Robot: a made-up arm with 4 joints. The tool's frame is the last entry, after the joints. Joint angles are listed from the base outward. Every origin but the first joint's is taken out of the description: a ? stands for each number. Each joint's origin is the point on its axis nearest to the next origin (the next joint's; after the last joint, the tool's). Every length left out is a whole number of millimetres.
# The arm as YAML. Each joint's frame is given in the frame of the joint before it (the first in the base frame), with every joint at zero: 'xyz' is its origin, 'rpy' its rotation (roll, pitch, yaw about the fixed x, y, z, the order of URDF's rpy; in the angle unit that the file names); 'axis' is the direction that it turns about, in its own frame. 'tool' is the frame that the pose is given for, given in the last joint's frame.
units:
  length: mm
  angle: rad
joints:
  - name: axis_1
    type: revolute
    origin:
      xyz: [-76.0, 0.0, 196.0]
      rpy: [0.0, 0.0, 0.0]
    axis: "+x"
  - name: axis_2
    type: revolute
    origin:
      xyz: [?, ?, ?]
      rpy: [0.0, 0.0, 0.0]
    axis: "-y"
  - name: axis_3
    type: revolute
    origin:
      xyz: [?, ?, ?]
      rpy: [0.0, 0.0, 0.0]
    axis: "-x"
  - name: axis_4
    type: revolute
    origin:
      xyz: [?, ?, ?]
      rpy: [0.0, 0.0, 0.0]
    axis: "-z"
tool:
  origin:
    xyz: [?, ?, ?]
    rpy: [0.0, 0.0, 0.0]
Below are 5 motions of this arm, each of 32 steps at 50 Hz.
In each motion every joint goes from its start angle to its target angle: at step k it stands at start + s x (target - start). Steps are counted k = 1, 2, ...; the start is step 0. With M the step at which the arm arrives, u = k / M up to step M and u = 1 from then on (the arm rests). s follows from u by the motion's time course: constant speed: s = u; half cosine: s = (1 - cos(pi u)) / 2; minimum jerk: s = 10 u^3 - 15 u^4 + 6 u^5.
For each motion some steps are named. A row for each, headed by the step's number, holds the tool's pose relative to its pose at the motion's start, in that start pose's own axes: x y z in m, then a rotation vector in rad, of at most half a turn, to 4 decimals.
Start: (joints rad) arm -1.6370 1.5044 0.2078 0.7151
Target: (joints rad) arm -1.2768 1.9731 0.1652 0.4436
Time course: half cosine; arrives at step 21
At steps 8, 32:
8: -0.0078 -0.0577 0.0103 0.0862 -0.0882 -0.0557
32: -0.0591 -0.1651 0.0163 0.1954 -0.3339 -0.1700

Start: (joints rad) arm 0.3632 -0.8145 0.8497 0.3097
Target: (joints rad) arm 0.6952 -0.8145 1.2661 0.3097
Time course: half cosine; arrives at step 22
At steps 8, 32:
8: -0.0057 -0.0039 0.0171 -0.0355 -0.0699 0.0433
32: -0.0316 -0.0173 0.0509 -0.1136 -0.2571 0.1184

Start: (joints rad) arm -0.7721 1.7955 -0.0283 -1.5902
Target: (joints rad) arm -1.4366 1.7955 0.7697 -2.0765
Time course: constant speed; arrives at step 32
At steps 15, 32:
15: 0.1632 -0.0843 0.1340 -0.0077 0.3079 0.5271
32: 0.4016 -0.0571 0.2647 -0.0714 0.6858 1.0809

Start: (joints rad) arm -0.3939 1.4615 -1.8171 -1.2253
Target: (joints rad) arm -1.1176 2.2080 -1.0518 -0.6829
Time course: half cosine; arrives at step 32
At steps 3, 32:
3: 0.0053 -0.0020 0.0028 0.0115 0.0234 0.0003
32: 0.3268 0.0114 -0.0748 0.2057 0.7502 0.2978

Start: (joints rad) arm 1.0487 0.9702 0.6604 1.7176
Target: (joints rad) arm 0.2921 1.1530 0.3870 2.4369
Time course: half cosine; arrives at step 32
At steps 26, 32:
26: -0.1760 -0.0858 0.1365 0.4377 0.1133 -0.2127
32: -0.1913 -0.0990 0.1451 0.4668 0.1380 -0.2218

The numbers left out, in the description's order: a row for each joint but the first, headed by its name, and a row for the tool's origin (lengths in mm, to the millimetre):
axis_2: 0.0 141.0 108.0
axis_3: 225.0 0.0 15.0
axis_4: 0.0 -311.0 125.0
tool: -117.0 28.0 0.0

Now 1 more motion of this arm.
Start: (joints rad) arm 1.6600 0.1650 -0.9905 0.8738
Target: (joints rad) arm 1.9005 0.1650 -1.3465 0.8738
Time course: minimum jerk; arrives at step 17
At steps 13, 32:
13: 0.0245 -0.0219 -0.0777 0.3725 0.3932 -0.0148
32: 0.0246 -0.0218 -0.0858 0.4090 0.4312 -0.0157

